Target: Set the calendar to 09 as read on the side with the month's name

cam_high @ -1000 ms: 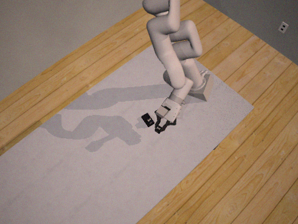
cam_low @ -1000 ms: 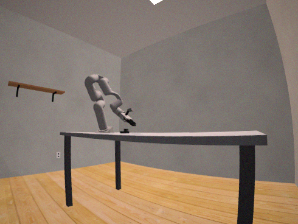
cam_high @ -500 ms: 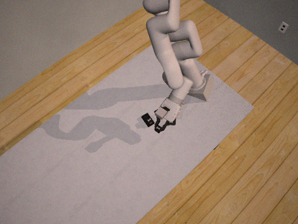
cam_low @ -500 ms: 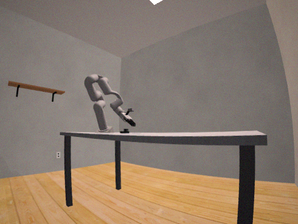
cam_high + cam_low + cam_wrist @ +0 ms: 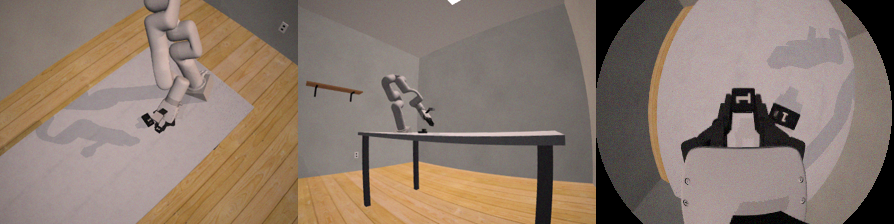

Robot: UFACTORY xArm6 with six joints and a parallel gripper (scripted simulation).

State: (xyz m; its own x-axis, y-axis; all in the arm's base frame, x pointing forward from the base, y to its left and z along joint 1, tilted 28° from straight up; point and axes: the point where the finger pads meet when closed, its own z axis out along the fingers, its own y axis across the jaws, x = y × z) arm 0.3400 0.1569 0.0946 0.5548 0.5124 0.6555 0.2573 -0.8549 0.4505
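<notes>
My gripper is now 10 mm short of the black date cube and 20 mm above it. The rest, counted from my hand: black cube (10 mm ahead, 90 mm to the right, 80 mm below).
</notes>
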